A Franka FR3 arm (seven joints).
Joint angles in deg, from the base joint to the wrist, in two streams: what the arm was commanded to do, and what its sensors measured. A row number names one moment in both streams.
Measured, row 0:
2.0, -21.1, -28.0, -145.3, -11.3, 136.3, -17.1
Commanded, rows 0 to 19:
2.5, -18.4, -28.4, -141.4, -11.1, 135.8, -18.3
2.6, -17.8, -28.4, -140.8, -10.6, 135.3, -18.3
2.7, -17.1, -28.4, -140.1, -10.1, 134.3, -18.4
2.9, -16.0, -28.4, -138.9, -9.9, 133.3, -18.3
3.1, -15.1, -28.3, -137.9, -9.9, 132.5, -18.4
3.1, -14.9, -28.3, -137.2, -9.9, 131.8, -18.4
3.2, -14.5, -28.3, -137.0, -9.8, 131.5, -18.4
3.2, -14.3, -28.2, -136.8, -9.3, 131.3, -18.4
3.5, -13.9, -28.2, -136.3, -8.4, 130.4, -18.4
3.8, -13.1, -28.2, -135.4, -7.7, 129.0, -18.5
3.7, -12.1, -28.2, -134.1, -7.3, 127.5, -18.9
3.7, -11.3, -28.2, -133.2, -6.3, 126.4, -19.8
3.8, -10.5, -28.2, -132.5, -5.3, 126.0, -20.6
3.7, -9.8, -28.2, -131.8, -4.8, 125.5, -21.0
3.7, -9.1, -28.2, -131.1, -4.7, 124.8, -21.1
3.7, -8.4, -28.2, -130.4, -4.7, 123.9, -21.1
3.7, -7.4, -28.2, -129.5, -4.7, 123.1, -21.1
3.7, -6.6, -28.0, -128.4, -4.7, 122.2, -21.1
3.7, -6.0, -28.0, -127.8, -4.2, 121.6, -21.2
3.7, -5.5, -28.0, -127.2, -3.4, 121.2, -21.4
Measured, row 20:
3.3, -7.9, -27.9, -131.7, -6.2, 124.7, -19.6
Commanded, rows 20 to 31:
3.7, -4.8, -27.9, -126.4, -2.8, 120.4, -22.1
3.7, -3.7, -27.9, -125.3, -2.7, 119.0, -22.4
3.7, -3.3, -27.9, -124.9, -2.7, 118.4, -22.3
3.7, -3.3, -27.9, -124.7, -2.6, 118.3, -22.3
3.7, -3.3, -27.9, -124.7, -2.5, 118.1, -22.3
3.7, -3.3, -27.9, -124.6, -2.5, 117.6, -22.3
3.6, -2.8, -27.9, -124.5, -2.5, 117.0, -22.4
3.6, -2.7, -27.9, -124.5, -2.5, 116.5, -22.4
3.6, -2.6, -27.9, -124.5, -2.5, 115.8, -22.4
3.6, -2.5, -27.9, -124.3, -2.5, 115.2, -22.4
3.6, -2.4, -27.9, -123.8, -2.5, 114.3, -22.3
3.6, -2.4, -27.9, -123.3, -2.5, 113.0, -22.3
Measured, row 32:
3.4, -2.8, -27.8, -126.5, -4.0, 117.5, -21.0
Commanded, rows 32 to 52:
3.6, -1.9, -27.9, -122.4, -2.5, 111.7, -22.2
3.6, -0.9, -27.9, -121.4, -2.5, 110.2, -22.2
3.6, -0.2, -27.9, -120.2, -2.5, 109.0, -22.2
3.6, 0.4, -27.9, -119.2, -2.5, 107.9, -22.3
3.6, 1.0, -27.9, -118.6, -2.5, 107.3, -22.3
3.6, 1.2, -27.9, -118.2, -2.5, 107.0, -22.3
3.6, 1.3, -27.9, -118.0, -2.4, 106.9, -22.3
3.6, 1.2, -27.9, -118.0, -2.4, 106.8, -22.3
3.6, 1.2, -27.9, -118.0, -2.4, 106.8, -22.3
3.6, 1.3, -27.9, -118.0, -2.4, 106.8, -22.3
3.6, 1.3, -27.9, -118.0, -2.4, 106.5, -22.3
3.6, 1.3, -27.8, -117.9, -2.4, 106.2, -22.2
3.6, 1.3, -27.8, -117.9, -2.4, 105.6, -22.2
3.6, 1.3, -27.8, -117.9, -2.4, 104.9, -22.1
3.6, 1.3, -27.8, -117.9, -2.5, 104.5, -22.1
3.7, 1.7, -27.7, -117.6, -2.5, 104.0, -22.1
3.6, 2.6, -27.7, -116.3, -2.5, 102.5, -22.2
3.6, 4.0, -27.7, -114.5, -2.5, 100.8, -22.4
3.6, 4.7, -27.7, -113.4, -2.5, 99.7, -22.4
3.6, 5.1, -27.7, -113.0, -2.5, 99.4, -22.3
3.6, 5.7, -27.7, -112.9, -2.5, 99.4, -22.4
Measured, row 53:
3.4, 3.7, -27.6, -116.3, -3.7, 102.5, -21.3
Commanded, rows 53 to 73:
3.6, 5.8, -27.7, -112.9, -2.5, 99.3, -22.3
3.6, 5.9, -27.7, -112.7, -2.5, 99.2, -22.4
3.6, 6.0, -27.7, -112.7, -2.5, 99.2, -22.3
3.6, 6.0, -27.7, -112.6, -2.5, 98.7, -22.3
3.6, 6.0, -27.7, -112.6, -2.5, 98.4, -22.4
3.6, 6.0, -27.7, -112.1, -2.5, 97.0, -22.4
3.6, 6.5, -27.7, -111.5, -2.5, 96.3, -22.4
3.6, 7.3, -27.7, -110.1, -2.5, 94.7, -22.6
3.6, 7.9, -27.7, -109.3, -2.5, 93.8, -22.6
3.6, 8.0, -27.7, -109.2, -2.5, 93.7, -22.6
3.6, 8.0, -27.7, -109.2, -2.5, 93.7, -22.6
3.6, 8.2, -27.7, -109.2, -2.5, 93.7, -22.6
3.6, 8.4, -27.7, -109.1, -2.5, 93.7, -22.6
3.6, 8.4, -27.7, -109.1, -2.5, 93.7, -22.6
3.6, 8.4, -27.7, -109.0, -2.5, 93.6, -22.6
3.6, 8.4, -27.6, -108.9, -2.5, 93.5, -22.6
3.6, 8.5, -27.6, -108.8, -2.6, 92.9, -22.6
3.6, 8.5, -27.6, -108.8, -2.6, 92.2, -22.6
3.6, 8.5, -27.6, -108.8, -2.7, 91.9, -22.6
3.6, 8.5, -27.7, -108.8, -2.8, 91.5, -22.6
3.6, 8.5, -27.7, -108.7, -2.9, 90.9, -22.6
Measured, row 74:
3.4, 8.2, -27.5, -111.2, -3.6, 94.7, -21.6
